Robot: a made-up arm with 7 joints.
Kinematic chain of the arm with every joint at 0, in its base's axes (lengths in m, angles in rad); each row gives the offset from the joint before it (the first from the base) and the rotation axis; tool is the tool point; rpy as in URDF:
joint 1: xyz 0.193 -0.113 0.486 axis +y
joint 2: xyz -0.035 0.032 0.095 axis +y
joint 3: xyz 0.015 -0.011 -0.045 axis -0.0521 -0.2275 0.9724
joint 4: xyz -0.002 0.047 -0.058 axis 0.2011 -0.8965 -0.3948
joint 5: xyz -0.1 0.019 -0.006 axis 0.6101 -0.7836 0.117
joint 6: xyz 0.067 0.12 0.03 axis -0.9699 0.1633 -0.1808
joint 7: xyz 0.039 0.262 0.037 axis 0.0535 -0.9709 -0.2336
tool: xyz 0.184 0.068 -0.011 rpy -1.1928 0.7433 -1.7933
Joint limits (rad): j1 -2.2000..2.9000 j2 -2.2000..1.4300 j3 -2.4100..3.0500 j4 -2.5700..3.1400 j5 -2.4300..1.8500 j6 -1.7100..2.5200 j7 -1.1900..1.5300
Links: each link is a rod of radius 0.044 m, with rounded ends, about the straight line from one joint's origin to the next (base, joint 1, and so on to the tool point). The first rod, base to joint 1, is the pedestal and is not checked.
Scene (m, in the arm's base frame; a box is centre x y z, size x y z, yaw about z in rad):
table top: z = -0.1
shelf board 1: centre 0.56 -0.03 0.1 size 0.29 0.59 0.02 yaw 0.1
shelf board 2: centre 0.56 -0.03 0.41 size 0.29 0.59 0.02 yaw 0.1
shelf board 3: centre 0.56 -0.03 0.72 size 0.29 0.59 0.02 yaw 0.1
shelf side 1: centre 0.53 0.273 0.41 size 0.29 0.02 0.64 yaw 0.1
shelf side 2: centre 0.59 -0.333 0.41 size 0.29 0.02 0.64 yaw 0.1
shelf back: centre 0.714 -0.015 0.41 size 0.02 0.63 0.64 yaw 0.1
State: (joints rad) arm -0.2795 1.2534 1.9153 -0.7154 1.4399 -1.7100 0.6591
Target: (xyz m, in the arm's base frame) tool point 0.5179 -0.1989 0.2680
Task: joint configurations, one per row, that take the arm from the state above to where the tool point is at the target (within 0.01 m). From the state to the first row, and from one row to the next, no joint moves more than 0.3 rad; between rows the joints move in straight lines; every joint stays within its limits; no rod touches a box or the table.
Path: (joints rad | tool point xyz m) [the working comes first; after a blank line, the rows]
Joints at the target: -0.0606 1.1112 2.5038 -0.1561 1.8500 -1.2912 0.2917
Straight joint move there: touches shelf board 2.

1: -0.4559 1.2887 1.6404 -0.6870 1.4991 -1.7100 0.8325 | 0.4343 -0.1701 0.5106
2: -0.6324 1.3240 1.3655 -0.6586 1.5583 -1.7100 1.0060 | 0.3842 -0.2500 0.4901
3: -0.8088 1.3594 1.0906 -0.6301 1.6174 -1.7100 1.1794 | 0.3107 -0.3237 0.4751
4: -0.9852 1.3947 0.8156 -0.6017 1.6766 -1.7100 1.3528 | 0.2165 -0.3755 0.4560
5: -1.1616 1.4300 0.5407 -0.5733 1.7358 -1.7100 1.5263 | 0.1123 -0.3938 0.4236
6: -0.8981 1.4300 0.8241 -0.4867 1.6797 -1.7100 1.3940 | 0.1827 -0.3864 0.4300
7: -0.6345 1.4300 1.1074 -0.4000 1.6236 -1.7100 1.2616 | 0.2409 -0.3605 0.4078
8: -0.3710 1.4300 1.3907 -0.3134 1.5675 -1.7100 1.1293 | 0.2770 -0.3215 0.3664
9: -0.1074 1.4300 1.6741 -0.2268 1.5114 -1.7100 0.9970 | 0.2870 -0.2747 0.3166
10: 0.1562 1.4300 1.9574 -0.1402 1.4553 -1.7100 0.8646 | 0.2718 -0.2236 0.2680
11: 0.0478 1.2706 2.2306 -0.1481 1.6526 -1.5006 0.5782 | 0.3946 -0.2232 0.2493
12: -0.0606 1.1112 2.5038 -0.1561 1.8500 -1.2912 0.2917 | 0.5179 -0.1989 0.2680

